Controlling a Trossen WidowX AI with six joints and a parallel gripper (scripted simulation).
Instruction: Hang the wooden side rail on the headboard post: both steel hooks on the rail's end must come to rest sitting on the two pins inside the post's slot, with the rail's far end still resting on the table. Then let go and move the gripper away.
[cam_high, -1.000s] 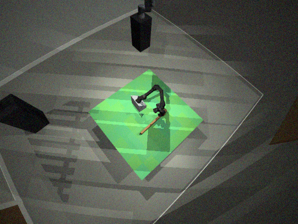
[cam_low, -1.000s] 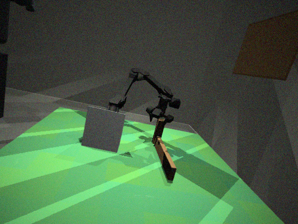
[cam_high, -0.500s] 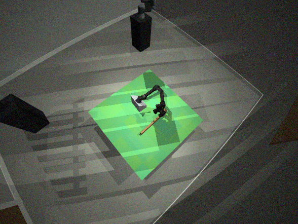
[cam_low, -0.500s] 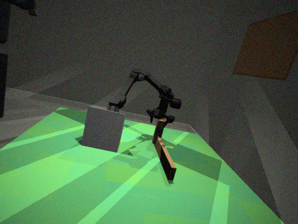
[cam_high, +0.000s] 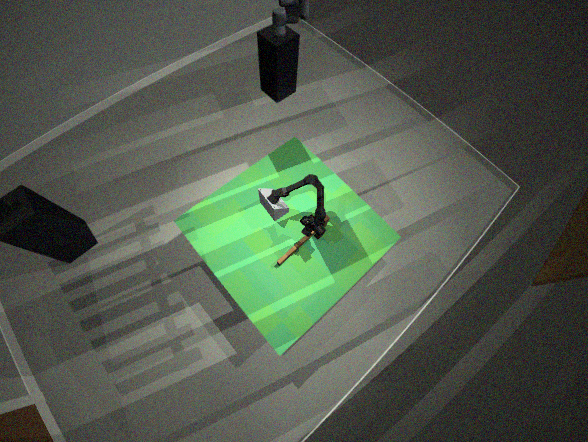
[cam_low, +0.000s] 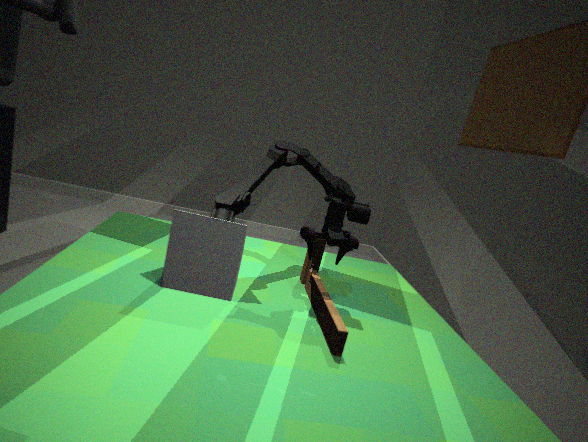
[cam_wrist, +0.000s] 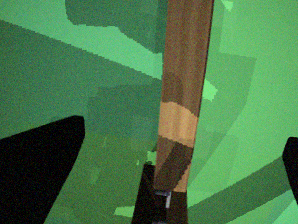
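My gripper tip is now 140 mm to the right of the headboard post and 50 mm above it.
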